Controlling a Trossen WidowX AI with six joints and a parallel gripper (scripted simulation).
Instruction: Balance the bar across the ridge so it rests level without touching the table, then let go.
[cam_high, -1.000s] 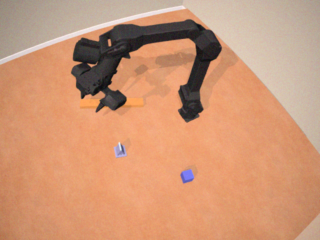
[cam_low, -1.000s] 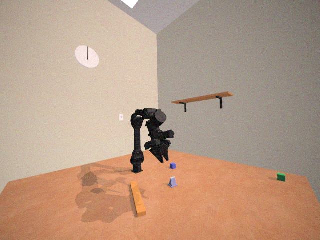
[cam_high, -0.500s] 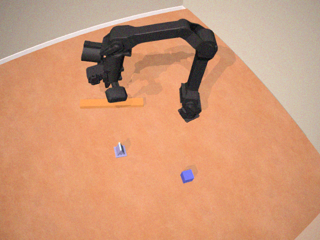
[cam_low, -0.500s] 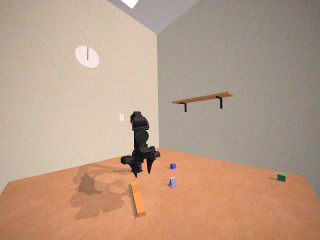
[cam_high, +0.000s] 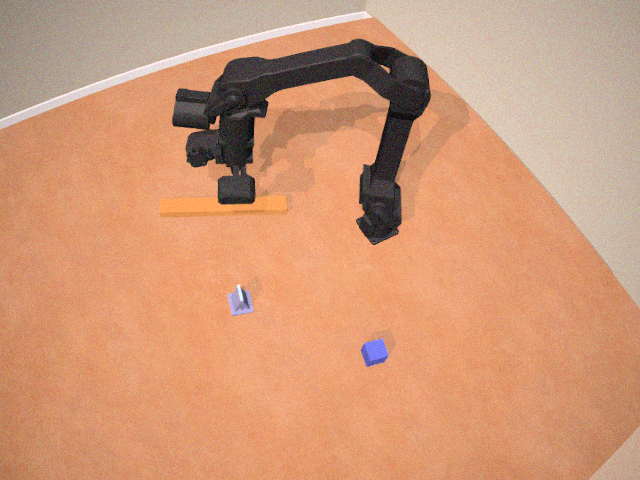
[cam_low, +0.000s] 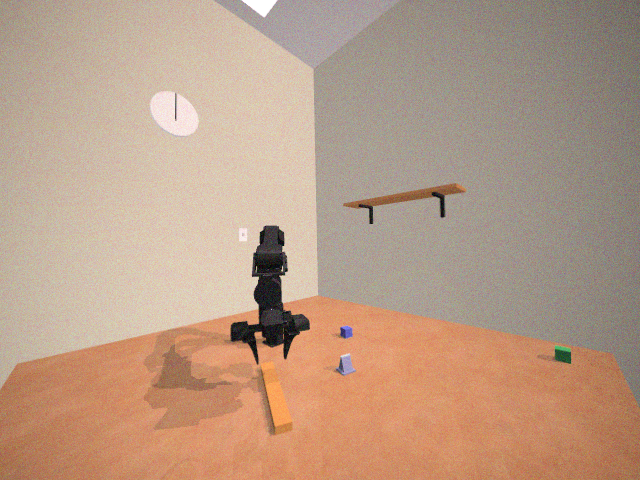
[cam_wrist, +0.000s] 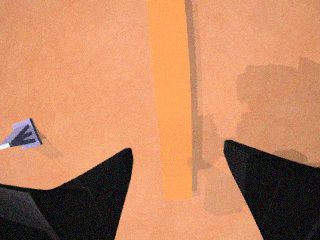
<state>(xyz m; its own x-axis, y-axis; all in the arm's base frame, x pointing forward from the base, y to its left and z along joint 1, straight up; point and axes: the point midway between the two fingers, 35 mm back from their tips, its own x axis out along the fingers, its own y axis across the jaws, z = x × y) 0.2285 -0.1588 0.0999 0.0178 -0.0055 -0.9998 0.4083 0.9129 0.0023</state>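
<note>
Right now the orange bar is 60 mm below my gripper tip, 20 mm ahead of it and 10 mm to the right of it. Round my gripper tip: green cube 660 mm to the left, 510 mm ahead, 50 mm below; blue cube 380 mm to the left, 70 mm behind, 50 mm below.
</note>
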